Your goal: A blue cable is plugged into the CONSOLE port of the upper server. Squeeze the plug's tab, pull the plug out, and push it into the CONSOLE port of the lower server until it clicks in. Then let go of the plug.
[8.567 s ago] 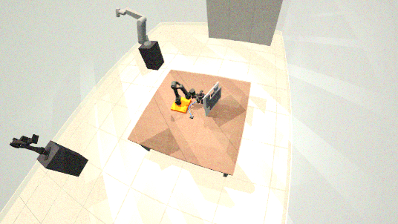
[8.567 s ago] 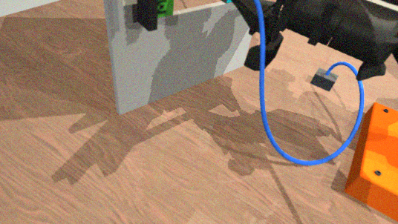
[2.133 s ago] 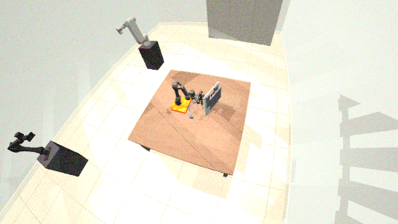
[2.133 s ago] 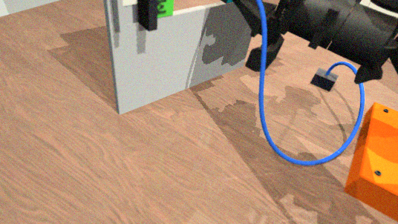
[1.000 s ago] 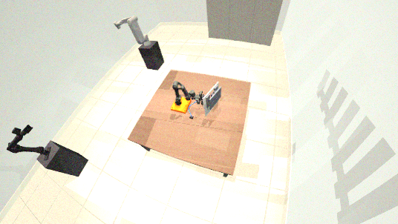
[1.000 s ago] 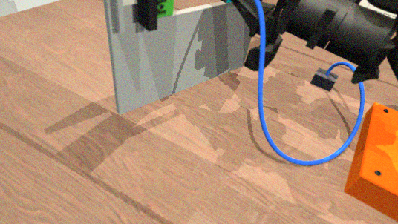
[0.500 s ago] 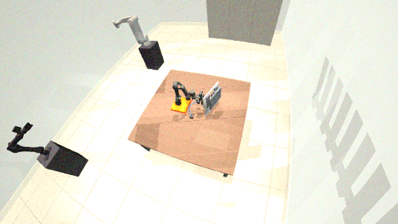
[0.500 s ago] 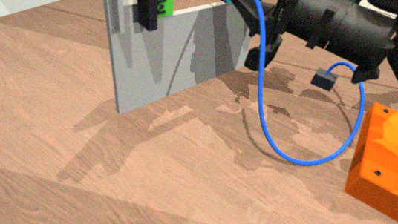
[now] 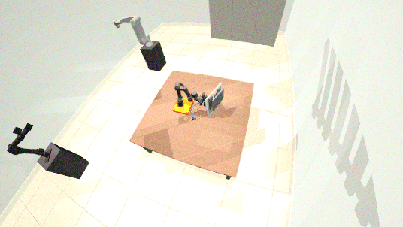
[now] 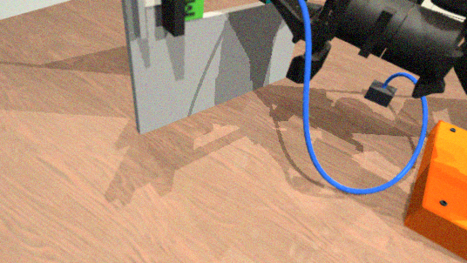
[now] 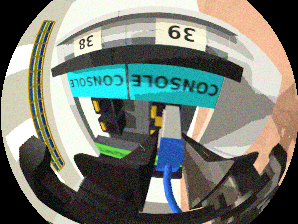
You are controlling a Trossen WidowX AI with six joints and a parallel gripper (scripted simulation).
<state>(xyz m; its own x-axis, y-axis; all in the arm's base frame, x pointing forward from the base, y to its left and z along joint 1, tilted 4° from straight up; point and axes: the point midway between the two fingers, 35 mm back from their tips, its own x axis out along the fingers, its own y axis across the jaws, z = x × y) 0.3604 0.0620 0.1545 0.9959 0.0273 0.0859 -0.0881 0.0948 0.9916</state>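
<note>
Now: the plug right at my gripper tip. From my gripper tip the other things lie so: black anchor block 17 cm behind, 18 cm to the right, 18 cm below.
</note>
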